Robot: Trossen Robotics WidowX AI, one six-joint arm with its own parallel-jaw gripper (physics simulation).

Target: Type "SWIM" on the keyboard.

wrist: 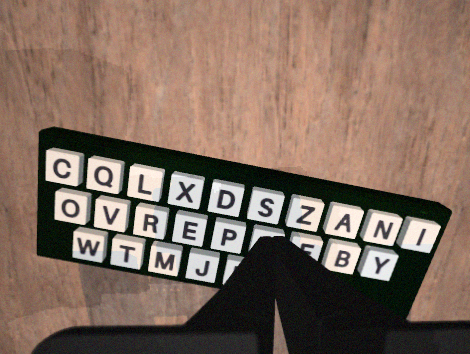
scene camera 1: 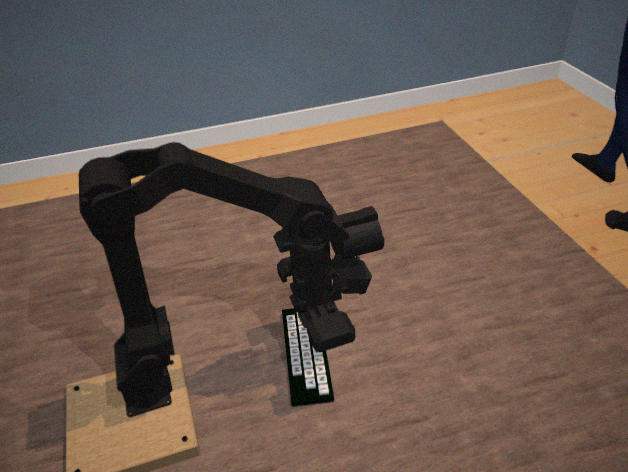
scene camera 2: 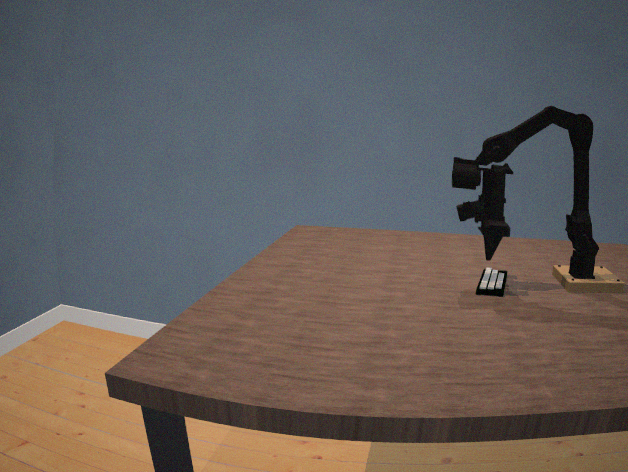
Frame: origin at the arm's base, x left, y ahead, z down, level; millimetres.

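Seen in the pictures: gripper, fingertip midpoint: [wrist: 271, 248] [scene camera 2: 488, 260]; arm's base at its link origin: [scene camera 1: 147, 393] [scene camera 2: 581, 275].
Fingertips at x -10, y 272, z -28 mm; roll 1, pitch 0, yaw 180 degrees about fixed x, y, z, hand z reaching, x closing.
Pixels of each thing's top centre, then the offset from my fingertips to it. Level surfaces: height alone.
- dark green keyboard at its top centre: [wrist: 237, 239] [scene camera 1: 305, 347] [scene camera 2: 493, 277] dx +12, dy -16, dz +37 mm
- S key at its top centre: [wrist: 265, 207] dx -1, dy +0, dz +37 mm
- I key at its top centre: [wrist: 421, 237] [scene camera 1: 323, 388] dx -74, dy -17, dz +37 mm
- W key at its top centre: [wrist: 87, 247] dx +85, dy -18, dz +37 mm
- M key at its top centre: [wrist: 164, 261] dx +49, dy -27, dz +37 mm
- brown wooden table at its surface level: dz +54 mm
The dark green keyboard [scene camera 1: 304, 396] [scene camera 2: 491, 282] [wrist: 406, 286] lies on the table with three rows of white keys. In the wrist view, the S key [wrist: 266, 206] and the I key [wrist: 421, 236] are in the top row. The W key [wrist: 89, 245] and the M key [wrist: 165, 261] are in the bottom row. My gripper [scene camera 2: 488, 259] [wrist: 271, 248] is shut and empty, pointing down above the keyboard, with a gap beneath its tips in scene camera 2. In the wrist view its tips overlap the G and F keys. The fingers hide K and H and part of U.
The brown wooden table [scene camera 1: 482, 355] [scene camera 2: 304, 345] bears the keyboard and the arm's pale wooden base plate [scene camera 1: 137, 436] [scene camera 2: 596, 287]. The arm arches from that base to the keyboard. A person's dark shoe [scene camera 1: 596, 166] shows on the floor beyond the table edge.
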